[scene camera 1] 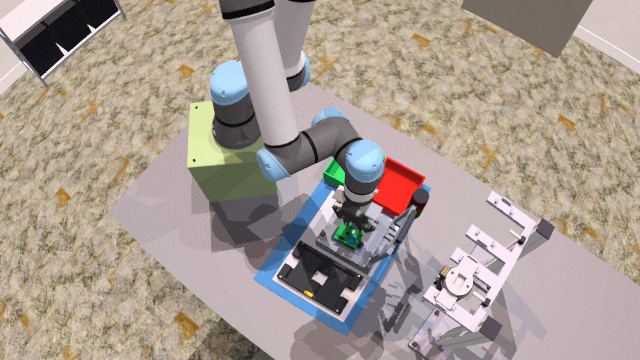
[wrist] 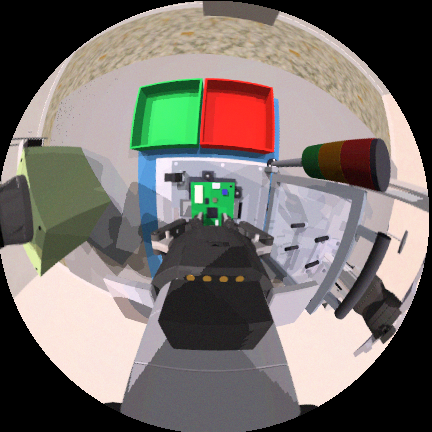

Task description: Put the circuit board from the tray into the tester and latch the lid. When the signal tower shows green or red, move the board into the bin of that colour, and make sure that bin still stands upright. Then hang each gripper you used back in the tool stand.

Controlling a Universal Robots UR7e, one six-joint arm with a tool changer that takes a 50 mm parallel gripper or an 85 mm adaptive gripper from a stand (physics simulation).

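Places are measured from the arm's base along level axes (x ahead, y left, z up), in metres.
Pixels of known places: arm's base, origin of the base link: (scene camera 1: 237,127) (wrist: 22,208).
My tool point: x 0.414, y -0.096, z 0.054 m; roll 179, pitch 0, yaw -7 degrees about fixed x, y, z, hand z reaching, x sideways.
Ahead of a thing's pixels: the offset from my tool point to its top centre. "*": to the spot under its first point.
The green circuit board {dx -0.001, dy +0.002, dz -0.188 m} (scene camera 1: 349,235) (wrist: 212,195) lies on the tester (scene camera 1: 345,257) (wrist: 250,172); its near part is hidden in the wrist view. My gripper (scene camera 1: 354,225) (wrist: 214,219) is open with its fingertips partly apart. They are low over the board's near part, inside its side edges. The clear tester lid {dx +0.111, dy -0.009, dz -0.002 m} (scene camera 1: 400,232) (wrist: 312,225) stands open on the right. The signal tower {* dx +0.146, dy +0.073, dz -0.022 m} (scene camera 1: 420,200) (wrist: 345,162) shows dull green, amber and red segments. The green bin {dx -0.081, dy +0.218, dz -0.233 m} (scene camera 1: 334,171) (wrist: 172,117) and red bin {dx +0.067, dy +0.198, dz -0.233 m} (scene camera 1: 400,185) (wrist: 237,117) stand upright. The black tray {* dx -0.116, dy -0.122, dz -0.253 m} (scene camera 1: 300,254) shows no board.
The tool stand (scene camera 1: 509,260) is right of the tester, with another gripper (scene camera 1: 458,281) hanging in it. The raised lid with its black handle {dx +0.136, dy -0.012, dz -0.002 m} (wrist: 365,275) and the tower are close on my right. The green robot pedestal (scene camera 1: 232,182) (wrist: 62,200) is to the left.
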